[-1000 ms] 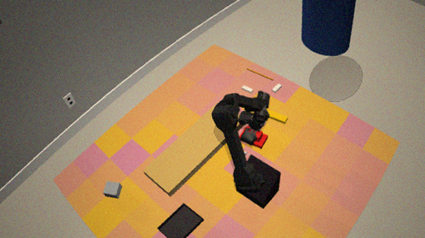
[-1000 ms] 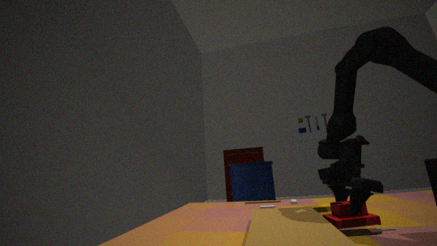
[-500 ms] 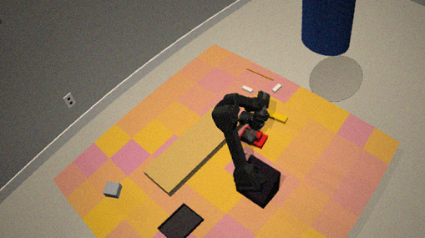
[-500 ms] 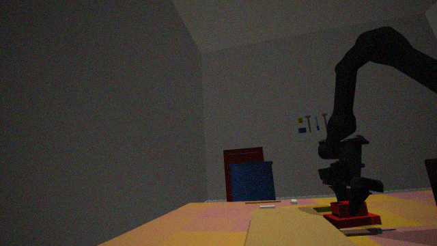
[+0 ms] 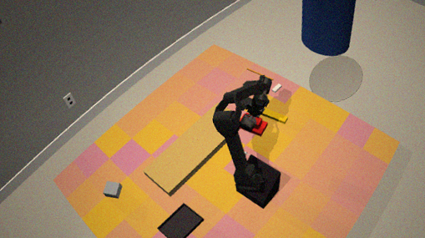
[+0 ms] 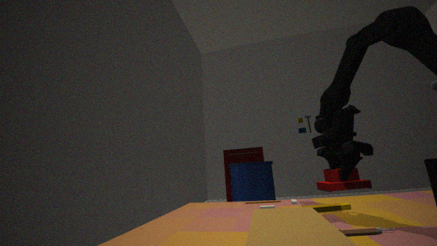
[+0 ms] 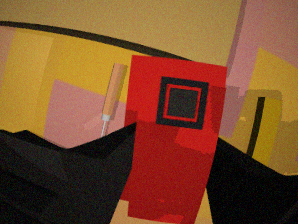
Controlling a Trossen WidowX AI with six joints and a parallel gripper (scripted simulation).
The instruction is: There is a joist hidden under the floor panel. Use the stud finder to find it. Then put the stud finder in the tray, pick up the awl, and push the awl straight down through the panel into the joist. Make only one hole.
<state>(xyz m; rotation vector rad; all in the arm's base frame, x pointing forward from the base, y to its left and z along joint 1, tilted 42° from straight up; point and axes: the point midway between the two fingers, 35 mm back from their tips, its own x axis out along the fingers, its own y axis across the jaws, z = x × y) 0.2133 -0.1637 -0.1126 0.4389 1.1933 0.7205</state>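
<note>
Now: the awl 110 mm below my gripper tip, 90 mm to the left of it and 30 mm behind it. Round my gripper tip: thin stick: 360 mm to the right, 260 mm ahead, 120 mm below; yellow bar: 170 mm to the right, 110 mm below, 10 mm ahead; red stud finder: 20 mm above, 10 mm ahead.
</note>
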